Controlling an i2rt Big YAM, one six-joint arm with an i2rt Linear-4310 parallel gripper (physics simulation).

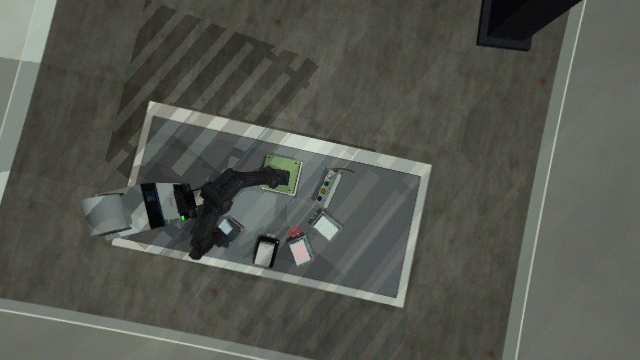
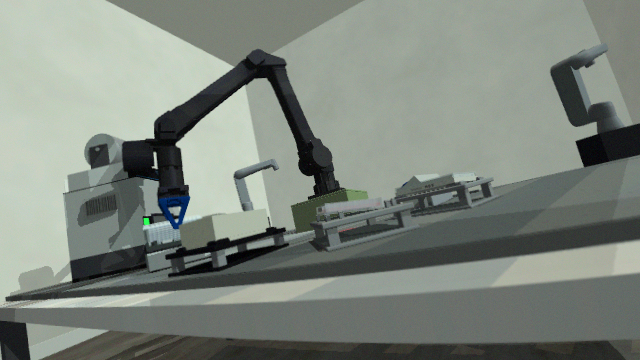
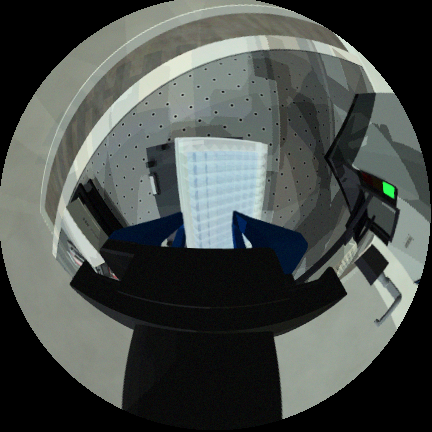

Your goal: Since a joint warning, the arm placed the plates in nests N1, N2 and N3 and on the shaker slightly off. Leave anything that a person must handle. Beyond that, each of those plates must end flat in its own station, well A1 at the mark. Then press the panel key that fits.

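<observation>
My gripper (image 2: 175, 224) (image 3: 209, 216) points down with its blue fingers on both sides of a clear plate with pale-blue wells (image 1: 226, 227) (image 2: 162, 233) (image 3: 225, 192), and is shut on it. A dark station (image 1: 236, 231) (image 3: 161, 170) shows beside and under that plate; any gap between them is hard to tell. A cream plate (image 1: 265, 253) (image 2: 240, 225) sits on a black nest (image 2: 218, 259). A pink plate (image 1: 300, 250) (image 2: 350, 206) and a white plate (image 1: 326, 226) (image 2: 457, 177) sit on grey nests. The key panel (image 1: 333, 186) has white, green, yellow and blue keys.
A tall instrument (image 1: 162, 205) (image 2: 95, 225) with a green lamp stands at the left, close to the gripper. The arm rises from a green base (image 1: 282, 161) (image 2: 301, 217). A red tag (image 1: 295, 231) lies by the pink plate's nest. A cable leaves the panel.
</observation>
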